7 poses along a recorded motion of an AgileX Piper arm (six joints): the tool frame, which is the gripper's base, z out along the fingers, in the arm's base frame.
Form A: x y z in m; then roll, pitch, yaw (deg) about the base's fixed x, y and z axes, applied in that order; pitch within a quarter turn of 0, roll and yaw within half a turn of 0.
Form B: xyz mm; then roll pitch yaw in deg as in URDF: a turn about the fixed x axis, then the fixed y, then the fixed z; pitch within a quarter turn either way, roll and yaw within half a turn. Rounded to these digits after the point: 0 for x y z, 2 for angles.
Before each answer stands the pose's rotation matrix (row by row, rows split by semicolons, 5 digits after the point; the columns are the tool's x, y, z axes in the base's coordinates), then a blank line. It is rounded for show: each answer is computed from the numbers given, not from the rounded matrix.
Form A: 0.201, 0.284, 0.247, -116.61, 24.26, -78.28
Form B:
0.18519 -0.51320 0.83805; -0.89268 0.26871 0.36181; -0.41088 -0.81512 -0.40836

201, 284, 247, -116.61, 24.26, -78.28
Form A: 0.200, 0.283, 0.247, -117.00, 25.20, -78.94
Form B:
0.17358 -0.51834 0.83738; -0.88802 0.28523 0.36064; -0.42578 -0.80621 -0.41078

200, 283, 247, -117.00, 25.20, -78.94
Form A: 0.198, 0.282, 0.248, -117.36, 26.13, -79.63
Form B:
0.16161 -0.52248 0.83720; -0.88313 0.30203 0.35897; -0.44041 -0.79737 -0.41261

198, 282, 248, -117.36, 26.13, -79.63
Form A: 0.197, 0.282, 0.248, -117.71, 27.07, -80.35
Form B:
0.14927 -0.52595 0.83731; -0.87785 0.31924 0.35702; -0.45508 -0.78833 -0.41406

197, 282, 248, -117.71, 27.07, -80.35
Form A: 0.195, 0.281, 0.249, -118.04, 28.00, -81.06
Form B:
0.13721 -0.52877 0.83760; -0.87222 0.33628 0.35517; -0.46947 -0.77931 -0.41506

195, 281, 249, -118.04, 28.00, -81.06
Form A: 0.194, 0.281, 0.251, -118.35, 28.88, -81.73
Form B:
0.12595 -0.53106 0.83792; -0.86653 0.35233 0.35355; -0.48298 -0.77061 -0.41580

194, 281, 251, -118.35, 28.88, -81.73
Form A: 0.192, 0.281, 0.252, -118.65, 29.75, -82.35
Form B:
0.11558 -0.53316 0.83808; -0.86047 0.36776 0.35262; -0.49622 -0.76190 -0.41626

192, 281, 252, -118.65, 29.75, -82.35
